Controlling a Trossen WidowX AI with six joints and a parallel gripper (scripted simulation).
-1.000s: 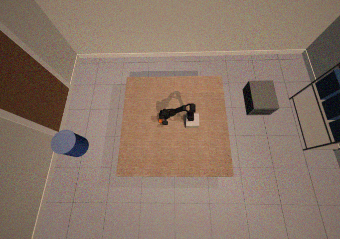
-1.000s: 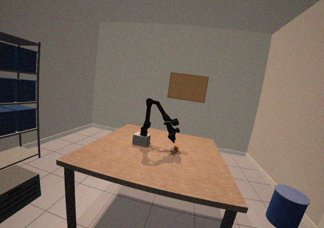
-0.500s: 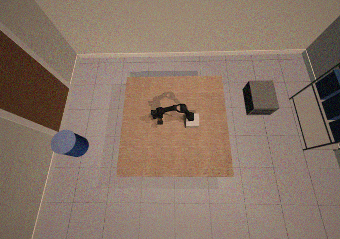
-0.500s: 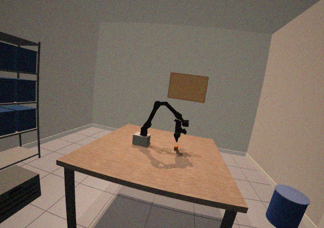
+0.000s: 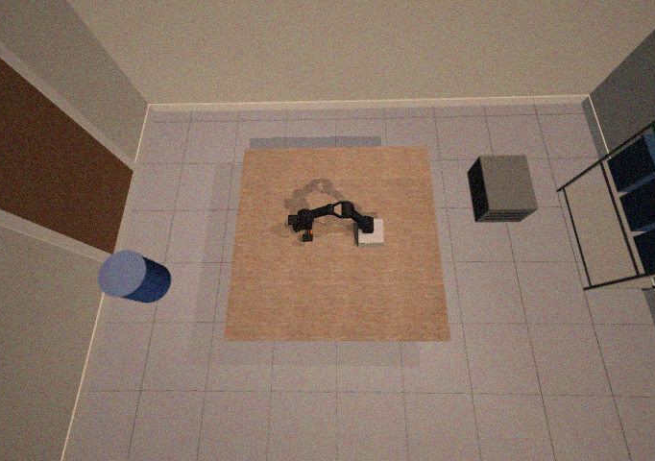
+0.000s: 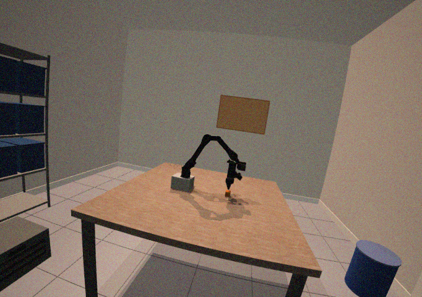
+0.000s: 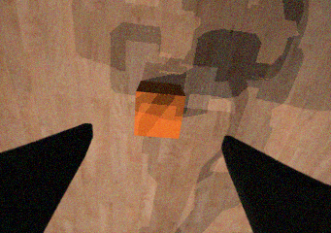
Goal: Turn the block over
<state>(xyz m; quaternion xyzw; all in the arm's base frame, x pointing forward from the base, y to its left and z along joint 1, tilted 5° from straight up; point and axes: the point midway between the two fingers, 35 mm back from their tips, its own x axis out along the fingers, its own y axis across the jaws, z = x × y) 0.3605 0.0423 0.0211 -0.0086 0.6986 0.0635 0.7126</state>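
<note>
The orange block lies 10 mm behind my gripper tip and 50 mm below it.
</note>
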